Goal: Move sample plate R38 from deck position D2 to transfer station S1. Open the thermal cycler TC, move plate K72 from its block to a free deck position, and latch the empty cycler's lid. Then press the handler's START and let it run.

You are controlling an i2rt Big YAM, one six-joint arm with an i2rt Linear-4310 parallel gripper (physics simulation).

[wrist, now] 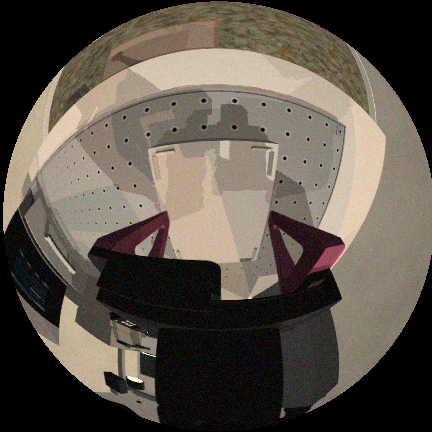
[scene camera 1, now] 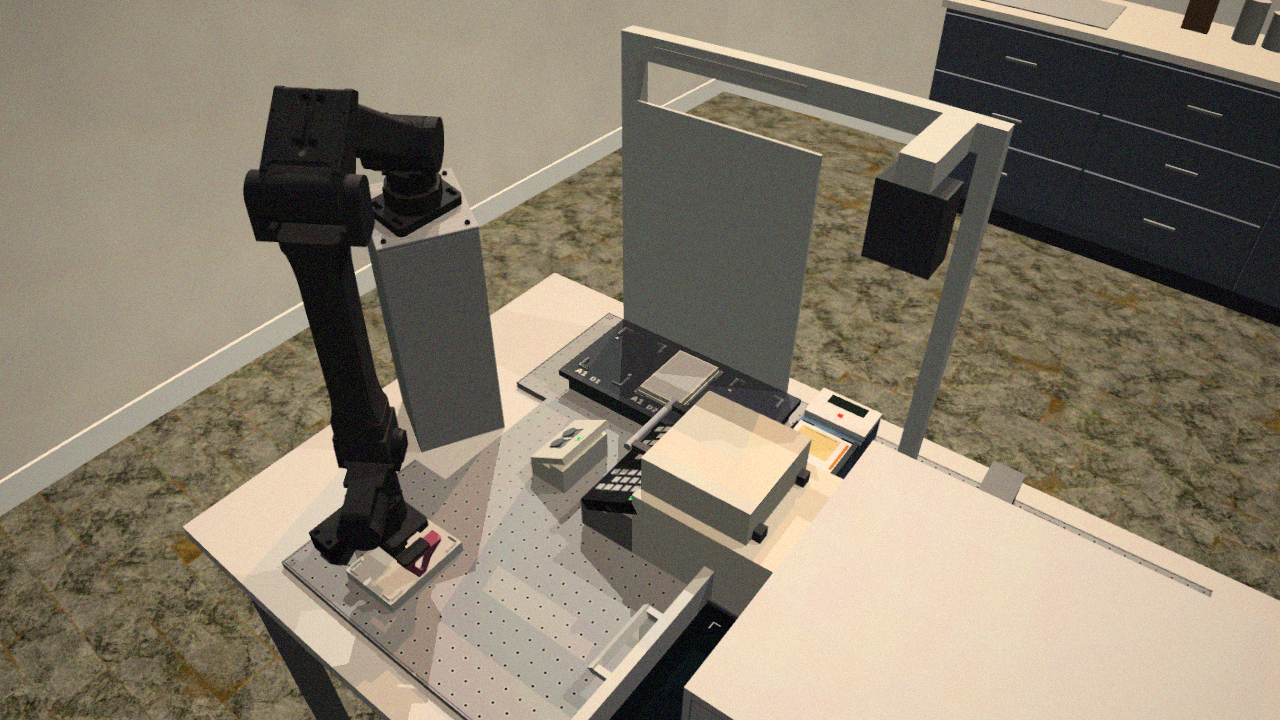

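Where they show: gripper, fingertip midpoint: (wrist: 218, 216) (scene camera 1: 399, 556); arm's base, link origin: (scene camera 1: 415, 206).
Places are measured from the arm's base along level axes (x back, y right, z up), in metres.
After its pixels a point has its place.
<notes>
A pale plate (scene camera 1: 680, 376) {x -0.296, y -0.282, z -0.347 m} lies at D2 on the black deck (scene camera 1: 604, 344) {x -0.121, y -0.276, z -0.364 m}; its label is unreadable. D1, beside it, is bare. A low white stand (scene camera 1: 391, 586) {x -0.245, y 0.313, z -0.390 m} (wrist: 215, 190) {x -0.216, y 0.297, z -0.390 m} with corner brackets carries no plate; no S1 label is legible. My gripper (scene camera 1: 393, 562) {x -0.212, y 0.272, z -0.388 m} (wrist: 218, 216) {x -0.212, y 0.272, z -0.388 m} is open and empty, low over the stand, with its pink fingers apart on either side of the stand in the wrist view. A beige boxy instrument (scene camera 1: 725, 456) {x -0.543, y -0.062, z -0.210 m}, apparently the thermal cycler, stands right of centre with its keypad (scene camera 1: 617, 479) {x -0.387, y -0.016, z -0.329 m}. Its latch state is unclear. K72 does not show.
A small box (scene camera 1: 568, 452) {x -0.292, y -0.008, z -0.329 m} with dark rockers and a green light stands left of the keypad. A white device (scene camera 1: 836, 407) {x -0.544, y -0.399, z -0.354 m} with a display and red mark stands behind the instrument. A grey upright panel (scene camera 1: 716, 241) {x -0.289, y -0.373, z -0.117 m} rises behind the deck. An open drawer (scene camera 1: 657, 640) {x -0.610, y 0.158, z -0.326 m} is at the front.
</notes>
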